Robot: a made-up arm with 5 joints.
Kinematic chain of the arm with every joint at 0, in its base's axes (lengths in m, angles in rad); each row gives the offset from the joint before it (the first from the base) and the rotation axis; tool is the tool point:
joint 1: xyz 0 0 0.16 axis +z
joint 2: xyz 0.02 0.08 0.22 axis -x
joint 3: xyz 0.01 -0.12 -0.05 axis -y
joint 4: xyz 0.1 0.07 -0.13 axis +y
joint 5: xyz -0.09 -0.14 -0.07 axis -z
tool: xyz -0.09 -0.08 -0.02
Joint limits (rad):
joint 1: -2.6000..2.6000
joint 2: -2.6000..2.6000
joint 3: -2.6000..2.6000
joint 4: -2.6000..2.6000
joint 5: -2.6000..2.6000
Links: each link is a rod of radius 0.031 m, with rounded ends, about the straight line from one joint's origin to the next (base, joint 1, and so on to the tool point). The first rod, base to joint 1, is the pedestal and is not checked.
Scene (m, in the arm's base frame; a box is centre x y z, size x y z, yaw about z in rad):
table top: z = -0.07
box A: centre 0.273 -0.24 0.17 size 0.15 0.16 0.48 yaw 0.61
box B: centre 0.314 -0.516 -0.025 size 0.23 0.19 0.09 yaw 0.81
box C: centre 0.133 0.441 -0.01 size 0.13 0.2 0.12 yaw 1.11
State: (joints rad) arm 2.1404 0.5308 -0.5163 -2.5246 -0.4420
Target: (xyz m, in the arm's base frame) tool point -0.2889 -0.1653 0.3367
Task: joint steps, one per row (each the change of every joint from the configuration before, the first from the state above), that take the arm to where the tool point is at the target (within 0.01 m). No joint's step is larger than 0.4 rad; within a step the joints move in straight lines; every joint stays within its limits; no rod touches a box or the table.
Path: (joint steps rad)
1: -0.3033 0.3966 -0.1634 0.2019 -0.0781
2: -0.3034 0.3966 -0.1635 0.2020 -0.0782
3: -0.3033 0.3966 -0.1634 0.2019 -0.0781
4: -0.3033 0.3967 -0.1635 0.2020 -0.0782
5: -0.3033 0.3966 -0.1634 0.2019 -0.0781
6: -0.1808 -0.3501 -0.1170 -0.1175 -0.0269
7: -0.1807 -0.3501 -0.1170 -0.1174 -0.0268
8: -0.1807 -0.3501 -0.1170 -0.1175 -0.0269
9: -0.1807 -0.3501 -0.1170 -0.1175 -0.0269
10: -0.1807 -0.3501 -0.1170 -0.1175 -0.0269
11: -0.1807 -0.3501 -0.1170 -0.1175 -0.0268

